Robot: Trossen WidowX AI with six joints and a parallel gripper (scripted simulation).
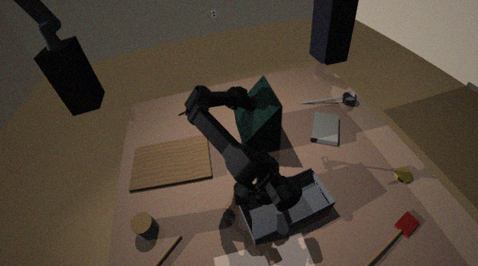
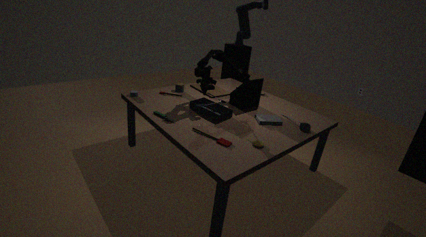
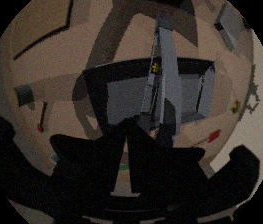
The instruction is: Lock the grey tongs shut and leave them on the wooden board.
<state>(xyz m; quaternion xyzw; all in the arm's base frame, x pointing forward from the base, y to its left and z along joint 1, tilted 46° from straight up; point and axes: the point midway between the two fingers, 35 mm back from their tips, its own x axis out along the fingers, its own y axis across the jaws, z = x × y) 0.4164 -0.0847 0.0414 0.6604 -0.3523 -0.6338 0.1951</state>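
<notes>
Right now the roasting tin is 10 mm behind my gripper tip, 70 mm to the left of it and 90 mm below it. From my gripper tip the other things lie so: red spatula 230 mm ahead, 380 mm to the left, 110 mm below; then tan-topped cylinder 80 mm behind, 430 mm to the right, 90 mm below; then wooden board 370 mm behind, 320 mm to the right, 110 mm below.
</notes>
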